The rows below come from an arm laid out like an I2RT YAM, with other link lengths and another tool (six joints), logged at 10 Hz.
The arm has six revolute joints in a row. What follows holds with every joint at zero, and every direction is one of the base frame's. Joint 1 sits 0.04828 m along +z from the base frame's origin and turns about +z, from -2.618 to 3.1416 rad. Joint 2 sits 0.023 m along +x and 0.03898 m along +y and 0.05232 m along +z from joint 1 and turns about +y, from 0 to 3.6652 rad. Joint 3 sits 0.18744 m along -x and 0.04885 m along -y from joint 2 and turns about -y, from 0 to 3.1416 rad. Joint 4 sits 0.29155 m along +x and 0.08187 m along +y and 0.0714 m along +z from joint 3 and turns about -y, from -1.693 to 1.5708 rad. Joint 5 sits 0.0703 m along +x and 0.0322 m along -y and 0.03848 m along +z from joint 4 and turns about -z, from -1.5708 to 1.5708 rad. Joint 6 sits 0.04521 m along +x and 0.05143 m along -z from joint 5 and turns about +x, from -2.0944 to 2.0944 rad. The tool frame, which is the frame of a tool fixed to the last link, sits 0.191 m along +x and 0.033 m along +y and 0.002 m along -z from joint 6; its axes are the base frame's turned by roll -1.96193, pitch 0.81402 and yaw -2.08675 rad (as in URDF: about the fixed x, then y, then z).
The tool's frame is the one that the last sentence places.
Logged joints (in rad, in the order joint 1, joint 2, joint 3, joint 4, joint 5, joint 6), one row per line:
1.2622 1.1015 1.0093 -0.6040 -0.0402 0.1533
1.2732 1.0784 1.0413 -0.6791 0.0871 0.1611
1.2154 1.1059 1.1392 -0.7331 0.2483 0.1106
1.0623 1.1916 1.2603 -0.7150 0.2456 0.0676
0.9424 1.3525 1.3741 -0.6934 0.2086 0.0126
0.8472 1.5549 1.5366 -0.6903 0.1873 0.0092
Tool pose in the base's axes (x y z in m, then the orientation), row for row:
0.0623 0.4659 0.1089 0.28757 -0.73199 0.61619 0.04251
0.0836 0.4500 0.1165 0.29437 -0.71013 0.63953 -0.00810
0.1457 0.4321 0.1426 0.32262 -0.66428 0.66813 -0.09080
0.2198 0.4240 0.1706 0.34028 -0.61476 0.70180 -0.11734
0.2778 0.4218 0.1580 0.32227 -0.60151 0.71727 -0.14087
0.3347 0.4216 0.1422 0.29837 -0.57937 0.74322 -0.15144
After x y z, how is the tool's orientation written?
As a quaternion, w x y z.
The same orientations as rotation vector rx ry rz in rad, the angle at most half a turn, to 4 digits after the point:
-1.9552 1.6459 0.1135
-1.8903 1.7024 -0.0216
-1.7437 1.7538 -0.2383
-1.5999 1.8264 -0.3054
-1.5792 1.8831 -0.3698
-1.5392 1.9745 -0.4023

